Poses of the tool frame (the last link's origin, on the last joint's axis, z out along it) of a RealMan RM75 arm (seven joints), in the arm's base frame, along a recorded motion.
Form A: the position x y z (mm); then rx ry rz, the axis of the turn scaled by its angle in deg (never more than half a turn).
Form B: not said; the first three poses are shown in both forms.
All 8 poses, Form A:
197 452 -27 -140.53 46.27 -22.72
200 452 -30 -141.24 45.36 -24.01
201 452 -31 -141.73 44.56 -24.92
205 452 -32 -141.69 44.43 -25.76
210 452 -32 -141.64 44.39 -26.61
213 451 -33 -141.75 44.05 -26.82
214 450 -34 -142.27 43.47 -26.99
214 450 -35 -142.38 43.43 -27.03
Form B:
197 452 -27 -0.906 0.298 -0.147 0.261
200 452 -30 -0.908 0.292 -0.154 0.256
201 452 -31 -0.910 0.286 -0.160 0.253
205 452 -32 -0.910 0.285 -0.165 0.253
210 452 -32 -0.909 0.285 -0.171 0.252
213 451 -33 -0.909 0.283 -0.172 0.252
214 450 -34 -0.911 0.278 -0.173 0.249
214 450 -35 -0.912 0.278 -0.173 0.248

